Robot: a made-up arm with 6 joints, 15 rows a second.
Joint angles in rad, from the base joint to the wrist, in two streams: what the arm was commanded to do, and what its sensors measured. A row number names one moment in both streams.
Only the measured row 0 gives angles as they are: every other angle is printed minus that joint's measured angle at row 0.
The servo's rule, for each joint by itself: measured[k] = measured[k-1] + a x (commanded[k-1-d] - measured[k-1]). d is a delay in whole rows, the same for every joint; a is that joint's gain. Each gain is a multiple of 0.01, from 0.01 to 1. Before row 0 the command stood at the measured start. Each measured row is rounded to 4 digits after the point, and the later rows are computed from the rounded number. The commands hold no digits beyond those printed.
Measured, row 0:
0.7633, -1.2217, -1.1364, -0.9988, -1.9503, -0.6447
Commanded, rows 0 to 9:
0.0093, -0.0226, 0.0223, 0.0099, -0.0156, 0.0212
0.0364, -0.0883, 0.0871, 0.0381, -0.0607, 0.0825
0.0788, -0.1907, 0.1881, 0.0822, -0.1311, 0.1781
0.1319, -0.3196, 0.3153, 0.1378, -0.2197, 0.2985
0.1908, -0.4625, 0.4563, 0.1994, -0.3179, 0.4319
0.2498, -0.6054, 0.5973, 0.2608, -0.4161, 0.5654
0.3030, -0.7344, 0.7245, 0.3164, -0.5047, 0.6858
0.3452, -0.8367, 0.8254, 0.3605, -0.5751, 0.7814
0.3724, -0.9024, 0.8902, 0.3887, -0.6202, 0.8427
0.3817, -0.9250, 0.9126, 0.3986, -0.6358, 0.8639
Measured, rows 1 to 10:
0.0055, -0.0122, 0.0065, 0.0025, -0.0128, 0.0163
0.0237, -0.0533, 0.0299, 0.0114, -0.0521, 0.0673
0.0562, -0.1275, 0.0758, 0.0291, -0.1169, 0.1526
0.1009, -0.2312, 0.1453, 0.0563, -0.2012, 0.2649
0.1539, -0.3561, 0.2355, 0.0921, -0.2969, 0.3935
0.2105, -0.4907, 0.3404, 0.1343, -0.3946, 0.5259
0.2651, -0.6223, 0.4518, 0.1798, -0.4849, 0.6490
0.3124, -0.7381, 0.5601, 0.2250, -0.5589, 0.7509
0.3478, -0.8268, 0.6558, 0.2659, -0.6092, 0.8216
0.3678, -0.8798, 0.7303, 0.2991, -0.6310, 0.8542
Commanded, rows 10 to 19:
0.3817, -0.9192, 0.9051, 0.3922, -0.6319, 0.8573
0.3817, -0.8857, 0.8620, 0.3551, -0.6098, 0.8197
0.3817, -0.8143, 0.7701, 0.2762, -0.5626, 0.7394
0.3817, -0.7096, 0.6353, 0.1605, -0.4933, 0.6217
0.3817, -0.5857, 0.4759, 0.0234, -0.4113, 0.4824
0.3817, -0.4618, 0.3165, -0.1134, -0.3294, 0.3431
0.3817, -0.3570, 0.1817, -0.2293, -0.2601, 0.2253
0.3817, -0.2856, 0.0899, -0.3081, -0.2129, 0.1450
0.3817, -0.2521, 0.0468, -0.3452, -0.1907, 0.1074
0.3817, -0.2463, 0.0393, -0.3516, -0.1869, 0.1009
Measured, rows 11 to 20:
0.3760, -0.9011, 0.7810, 0.3224, -0.6317, 0.8566
0.3794, -0.8928, 0.8045, 0.3306, -0.6137, 0.8282
0.3808, -0.8504, 0.7945, 0.3170, -0.5718, 0.7598
0.3813, -0.7744, 0.7483, 0.2779, -0.5074, 0.6535
0.3815, -0.6725, 0.6693, 0.2143, -0.4286, 0.5218
0.3816, -0.5587, 0.5670, 0.1324, -0.3473, 0.3842
0.3817, -0.4498, 0.4553, 0.0420, -0.2758, 0.2618
0.3817, -0.3611, 0.3493, -0.0455, -0.2242, 0.1719
0.3817, -0.3022, 0.2616, -0.1204, -0.1967, 0.1222
0.3817, -0.2720, 0.1971, -0.1782, -0.1887, 0.1058

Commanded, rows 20 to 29:
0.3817, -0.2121, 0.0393, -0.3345, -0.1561, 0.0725
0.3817, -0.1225, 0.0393, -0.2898, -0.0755, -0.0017
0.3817, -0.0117, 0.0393, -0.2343, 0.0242, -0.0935
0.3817, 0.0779, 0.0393, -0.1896, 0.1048, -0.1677
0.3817, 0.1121, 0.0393, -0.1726, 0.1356, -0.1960
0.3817, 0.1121, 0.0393, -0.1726, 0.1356, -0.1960
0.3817, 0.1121, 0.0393, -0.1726, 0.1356, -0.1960
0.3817, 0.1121, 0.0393, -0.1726, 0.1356, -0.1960
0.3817, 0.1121, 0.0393, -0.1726, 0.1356, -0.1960
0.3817, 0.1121, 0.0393, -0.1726, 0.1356, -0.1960
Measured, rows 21 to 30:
0.3817, -0.2397, 0.1513, -0.2173, -0.1620, 0.0802
0.3817, -0.1764, 0.1188, -0.2354, -0.0911, 0.0171
0.3817, -0.0875, 0.0957, -0.2351, 0.0034, -0.0681
0.3817, 0.0018, 0.0793, -0.2237, 0.0865, -0.1448
0.3817, 0.0614, 0.0677, -0.2109, 0.1268, -0.1842
0.3817, 0.0888, 0.0595, -0.2013, 0.1340, -0.1933
0.3817, 0.1014, 0.0536, -0.1941, 0.1353, -0.1954
0.3817, 0.1072, 0.0495, -0.1887, 0.1355, -0.1959
0.3817, 0.1098, 0.0465, -0.1847, 0.1356, -0.1960
0.3817, 0.1110, 0.0444, -0.1817, 0.1356, -0.1960

